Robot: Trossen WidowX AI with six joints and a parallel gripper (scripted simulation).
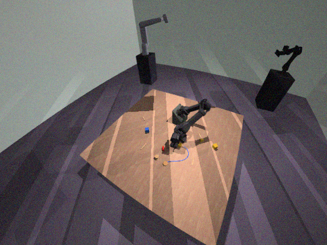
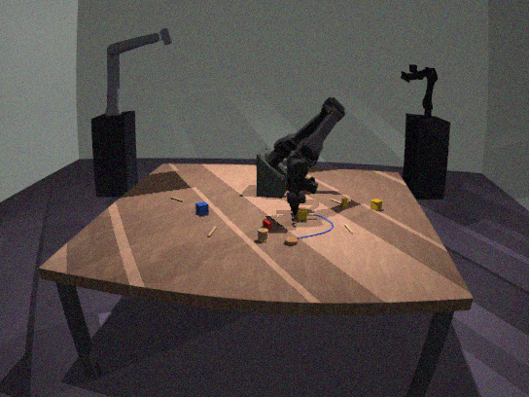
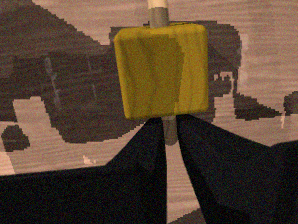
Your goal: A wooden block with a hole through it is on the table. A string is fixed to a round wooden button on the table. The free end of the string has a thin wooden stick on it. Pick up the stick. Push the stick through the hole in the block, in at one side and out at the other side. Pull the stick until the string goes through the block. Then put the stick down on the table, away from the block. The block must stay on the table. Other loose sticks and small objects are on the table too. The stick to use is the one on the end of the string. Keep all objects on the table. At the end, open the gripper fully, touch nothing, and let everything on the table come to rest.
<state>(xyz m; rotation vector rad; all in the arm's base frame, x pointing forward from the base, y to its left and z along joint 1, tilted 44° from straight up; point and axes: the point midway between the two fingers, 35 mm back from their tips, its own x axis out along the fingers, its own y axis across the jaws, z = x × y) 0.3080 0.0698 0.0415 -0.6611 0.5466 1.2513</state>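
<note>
Right now the red piece is 100 mm to the right of my gripper tip and 90 mm ahead of it. The rest, counted from my gripper tip: blue cube 340 mm to the right, 50 mm behind; then wooden cylinder 190 mm ahead, 110 mm to the right; then round wooden button 210 mm ahead, 30 mm to the right, 10 mm below.
</note>
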